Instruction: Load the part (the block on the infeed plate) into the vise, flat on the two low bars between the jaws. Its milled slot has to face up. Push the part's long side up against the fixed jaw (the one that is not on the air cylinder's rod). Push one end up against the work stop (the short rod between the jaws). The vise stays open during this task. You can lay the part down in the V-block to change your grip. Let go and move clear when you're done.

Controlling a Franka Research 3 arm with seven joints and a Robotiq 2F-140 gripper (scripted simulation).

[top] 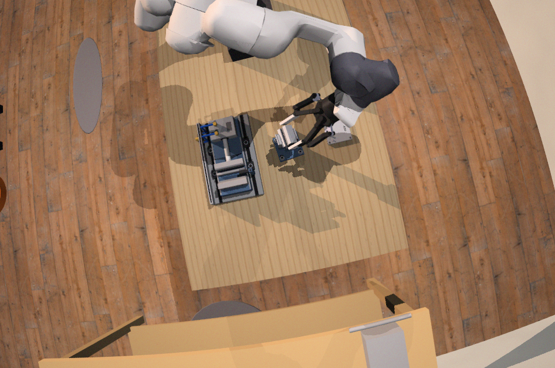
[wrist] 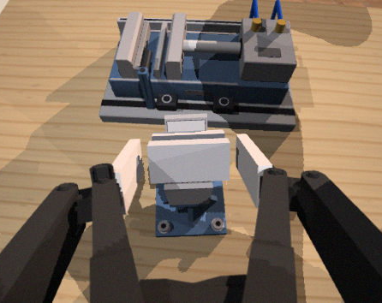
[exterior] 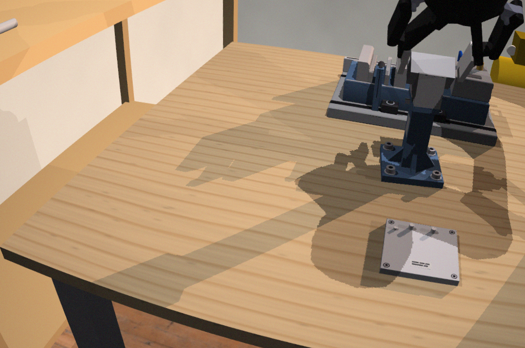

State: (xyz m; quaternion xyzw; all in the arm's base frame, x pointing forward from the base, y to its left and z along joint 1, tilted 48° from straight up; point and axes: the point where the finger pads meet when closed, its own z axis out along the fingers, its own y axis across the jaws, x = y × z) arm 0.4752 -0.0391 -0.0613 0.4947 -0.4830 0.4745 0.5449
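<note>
My hand is 20 mm to the left of the part and 20 mm above it. From my hand the other things lie so: work stop 60 mm ahead, 190 mm to the right, 90 mm below; then v-block post 20 mm to the right, 120 mm below; then work stop post 60 mm ahead, 170 mm to the right, 120 mm below.
</note>
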